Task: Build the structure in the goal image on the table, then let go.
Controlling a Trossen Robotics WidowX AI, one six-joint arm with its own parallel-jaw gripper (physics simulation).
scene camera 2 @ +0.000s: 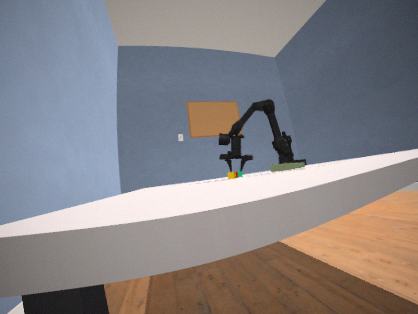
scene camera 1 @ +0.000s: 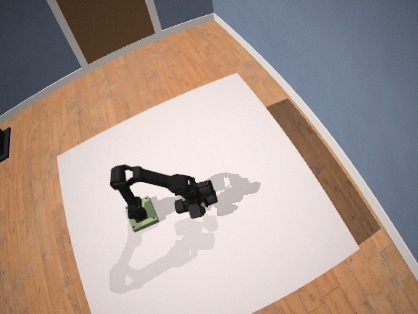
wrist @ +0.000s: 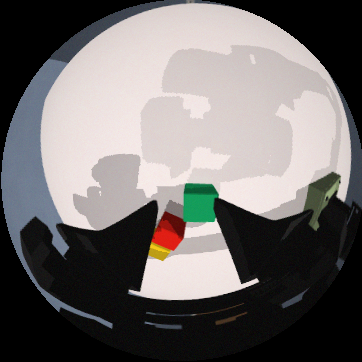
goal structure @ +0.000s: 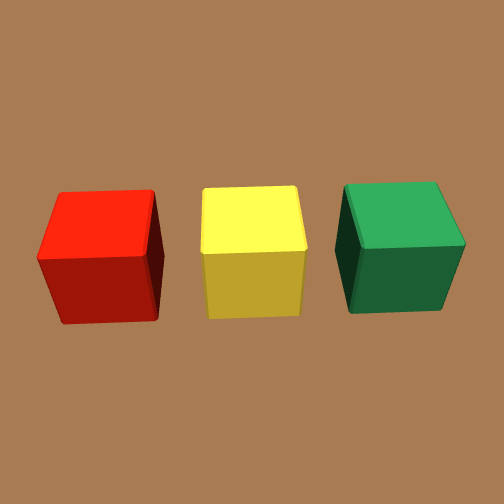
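Seen in the pictures: gripper, between the fingertips: [wrist: 185,202]; arm's base, origin of its link: [scene camera 2: 285,163] [scene camera 1: 140,215].
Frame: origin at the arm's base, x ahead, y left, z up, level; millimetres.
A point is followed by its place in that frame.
Note:
A green block [wrist: 199,204] @(x 269, y -91, z -5 mm) [scene camera 2: 240,174] @(x 269, y -68, z -21 mm) stands on the white table [scene camera 1: 150,135] @(x 200, y 449, z -36 mm) [scene camera 2: 165,202] @(x 682, y 556, z -35 mm) [wrist: 110,100] @(x 356, y -244, z -35 mm), near the right finger in the wrist view. A red block [wrist: 169,234] @(x 309, y -58, z -3 mm) [scene camera 2: 236,175] @(x 312, y -30, z -23 mm) lies turned at an angle, left of and below the green one there. A yellow block [wrist: 159,252] @(x 336, y -21, z -3 mm) [scene camera 2: 231,175] @(x 351, y -5, z -19 mm) is beside the red one, partly hidden by the left finger. My gripper [wrist: 185,202] @(x 282, y -95, z -5 mm) [scene camera 2: 236,171] @(x 282, y -95, z -5 mm) points down, low over the blocks, open with nothing held. In scene camera 1 the arm hides most of the blocks; a bit of red shows.
The arm's green base plate [scene camera 1: 152,216] @(x 56, y -35, z 6 mm) [scene camera 2: 287,167] @(x 63, y 82, z -21 mm) [wrist: 320,197] @(x 73, y -46, z -1 mm) is on the table, at the right side in the wrist view. Shadows of the arm lie across the table. A brown board [scene camera 2: 214,119] hangs on the blue wall behind.

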